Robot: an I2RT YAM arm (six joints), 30 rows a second.
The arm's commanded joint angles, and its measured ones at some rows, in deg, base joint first. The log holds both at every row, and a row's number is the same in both.
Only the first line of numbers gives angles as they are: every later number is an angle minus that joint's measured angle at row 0.
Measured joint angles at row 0:
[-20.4, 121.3, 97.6, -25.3, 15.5, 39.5]
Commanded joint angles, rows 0 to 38:
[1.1, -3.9, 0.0, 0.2, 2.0, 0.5]
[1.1, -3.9, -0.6, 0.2, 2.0, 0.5]
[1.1, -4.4, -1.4, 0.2, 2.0, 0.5]
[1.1, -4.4, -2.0, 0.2, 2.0, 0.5]
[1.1, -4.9, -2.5, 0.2, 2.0, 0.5]
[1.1, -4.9, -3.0, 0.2, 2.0, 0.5]
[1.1, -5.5, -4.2, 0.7, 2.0, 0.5]
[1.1, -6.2, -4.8, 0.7, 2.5, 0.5]
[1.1, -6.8, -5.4, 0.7, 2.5, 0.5]
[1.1, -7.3, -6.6, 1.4, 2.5, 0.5]
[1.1, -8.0, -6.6, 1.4, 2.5, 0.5]
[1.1, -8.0, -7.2, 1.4, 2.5, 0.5]
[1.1, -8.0, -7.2, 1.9, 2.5, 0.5]
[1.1, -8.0, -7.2, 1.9, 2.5, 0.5]
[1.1, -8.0, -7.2, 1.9, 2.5, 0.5]
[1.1, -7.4, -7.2, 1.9, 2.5, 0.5]
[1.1, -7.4, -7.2, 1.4, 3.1, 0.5]
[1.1, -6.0, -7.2, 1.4, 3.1, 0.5]
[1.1, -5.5, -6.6, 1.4, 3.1, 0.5]
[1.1, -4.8, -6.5, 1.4, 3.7, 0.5]
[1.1, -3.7, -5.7, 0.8, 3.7, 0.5]
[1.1, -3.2, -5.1, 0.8, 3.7, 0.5]
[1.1, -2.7, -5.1, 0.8, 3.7, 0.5]
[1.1, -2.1, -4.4, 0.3, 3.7, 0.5]
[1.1, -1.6, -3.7, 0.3, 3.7, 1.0]
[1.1, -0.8, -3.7, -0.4, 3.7, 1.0]
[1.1, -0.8, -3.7, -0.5, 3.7, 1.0]
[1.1, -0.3, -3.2, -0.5, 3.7, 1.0]
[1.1, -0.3, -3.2, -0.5, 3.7, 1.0]
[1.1, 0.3, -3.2, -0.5, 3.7, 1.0]
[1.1, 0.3, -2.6, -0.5, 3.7, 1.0]
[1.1, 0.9, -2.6, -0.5, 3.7, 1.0]
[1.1, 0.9, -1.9, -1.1, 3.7, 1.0]
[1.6, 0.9, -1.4, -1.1, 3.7, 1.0]
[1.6, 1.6, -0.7, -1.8, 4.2, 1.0]
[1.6, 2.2, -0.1, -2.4, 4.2, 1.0]
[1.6, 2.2, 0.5, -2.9, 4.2, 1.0]
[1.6, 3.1, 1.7, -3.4, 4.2, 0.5]
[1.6, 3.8, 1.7, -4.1, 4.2, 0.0]
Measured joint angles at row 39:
[1.0, 2.6, -1.7, -2.6, 2.8, 0.3]
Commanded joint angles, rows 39 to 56:
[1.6, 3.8, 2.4, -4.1, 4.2, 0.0]
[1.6, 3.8, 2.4, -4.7, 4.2, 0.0]
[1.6, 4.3, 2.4, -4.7, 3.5, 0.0]
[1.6, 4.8, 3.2, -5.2, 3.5, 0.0]
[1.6, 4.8, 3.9, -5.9, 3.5, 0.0]
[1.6, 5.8, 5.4, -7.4, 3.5, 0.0]
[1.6, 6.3, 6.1, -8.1, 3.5, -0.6]
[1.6, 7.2, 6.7, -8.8, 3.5, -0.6]
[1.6, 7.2, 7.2, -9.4, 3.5, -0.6]
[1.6, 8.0, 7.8, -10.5, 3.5, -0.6]
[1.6, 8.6, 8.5, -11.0, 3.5, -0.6]
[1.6, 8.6, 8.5, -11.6, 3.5, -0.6]
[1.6, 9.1, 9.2, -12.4, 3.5, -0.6]
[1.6, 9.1, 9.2, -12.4, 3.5, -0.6]
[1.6, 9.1, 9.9, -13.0, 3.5, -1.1]
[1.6, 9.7, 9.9, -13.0, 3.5, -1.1]
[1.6, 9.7, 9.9, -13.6, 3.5, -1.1]
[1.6, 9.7, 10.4, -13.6, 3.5, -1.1]
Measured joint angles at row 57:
[1.0, 8.6, 7.8, -10.8, 3.0, -0.6]
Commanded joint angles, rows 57 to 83:
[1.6, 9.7, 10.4, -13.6, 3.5, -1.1]
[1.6, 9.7, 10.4, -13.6, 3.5, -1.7]
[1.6, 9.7, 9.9, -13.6, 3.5, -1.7]
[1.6, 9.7, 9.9, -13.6, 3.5, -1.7]
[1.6, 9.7, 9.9, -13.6, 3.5, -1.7]
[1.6, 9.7, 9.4, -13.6, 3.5, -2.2]
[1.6, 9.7, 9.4, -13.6, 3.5, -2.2]
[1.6, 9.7, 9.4, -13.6, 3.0, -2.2]
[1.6, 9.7, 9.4, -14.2, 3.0, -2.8]
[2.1, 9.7, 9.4, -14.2, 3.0, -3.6]
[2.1, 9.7, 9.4, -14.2, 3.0, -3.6]
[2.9, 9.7, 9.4, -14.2, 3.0, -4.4]
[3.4, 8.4, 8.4, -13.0, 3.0, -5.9]
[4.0, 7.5, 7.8, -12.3, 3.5, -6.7]
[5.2, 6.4, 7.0, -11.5, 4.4, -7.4]
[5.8, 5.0, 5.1, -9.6, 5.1, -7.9]
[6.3, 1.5, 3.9, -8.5, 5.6, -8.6]
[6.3, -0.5, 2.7, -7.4, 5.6, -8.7]
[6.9, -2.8, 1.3, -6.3, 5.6, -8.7]
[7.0, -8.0, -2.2, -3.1, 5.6, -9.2]
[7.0, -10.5, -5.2, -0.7, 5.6, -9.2]
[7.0, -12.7, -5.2, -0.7, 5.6, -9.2]
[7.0, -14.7, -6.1, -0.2, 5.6, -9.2]
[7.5, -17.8, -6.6, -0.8, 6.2, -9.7]
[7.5, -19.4, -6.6, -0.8, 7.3, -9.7]
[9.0, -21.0, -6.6, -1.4, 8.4, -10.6]
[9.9, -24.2, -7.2, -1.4, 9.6, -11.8]
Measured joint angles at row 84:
[8.6, -16.5, -7.4, -5.9, 5.3, -9.0]
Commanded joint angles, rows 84 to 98:
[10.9, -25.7, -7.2, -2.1, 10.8, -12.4]
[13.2, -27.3, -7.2, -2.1, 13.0, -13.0]
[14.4, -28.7, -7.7, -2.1, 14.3, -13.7]
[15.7, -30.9, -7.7, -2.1, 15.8, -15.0]
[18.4, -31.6, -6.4, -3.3, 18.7, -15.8]
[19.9, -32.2, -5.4, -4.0, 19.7, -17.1]
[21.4, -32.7, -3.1, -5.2, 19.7, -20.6]
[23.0, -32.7, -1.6, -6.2, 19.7, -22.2]
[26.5, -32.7, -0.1, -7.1, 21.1, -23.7]
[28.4, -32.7, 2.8, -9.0, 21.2, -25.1]
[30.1, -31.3, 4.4, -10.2, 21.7, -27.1]
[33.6, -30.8, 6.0, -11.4, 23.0, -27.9]
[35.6, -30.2, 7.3, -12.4, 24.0, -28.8]
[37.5, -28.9, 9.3, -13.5, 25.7, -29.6]
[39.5, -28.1, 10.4, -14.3, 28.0, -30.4]
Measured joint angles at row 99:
[35.3, -29.8, 5.8, -10.4, 21.4, -25.0]
